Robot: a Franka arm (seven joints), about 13 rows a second.
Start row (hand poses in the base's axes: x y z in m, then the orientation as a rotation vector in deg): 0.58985 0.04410 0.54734 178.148 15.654 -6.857
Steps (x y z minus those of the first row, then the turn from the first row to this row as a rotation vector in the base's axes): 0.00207 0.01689 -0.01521 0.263 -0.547 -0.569; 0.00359 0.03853 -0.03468 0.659 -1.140 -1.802; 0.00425 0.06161 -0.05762 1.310 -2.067 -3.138; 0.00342 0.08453 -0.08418 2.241 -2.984 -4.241; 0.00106 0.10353 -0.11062 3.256 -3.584 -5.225
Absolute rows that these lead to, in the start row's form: 0.59192 0.06099 0.53213 178.489 14.796 -5.986; 0.59344 0.08263 0.51266 179.055 12.918 -5.036; 0.59410 0.10571 0.48972 -179.427 -10.866 3.521; 0.59327 0.12863 0.46316 -178.657 -9.133 1.965; 0.59091 0.14763 0.43672 -177.741 -7.606 0.899
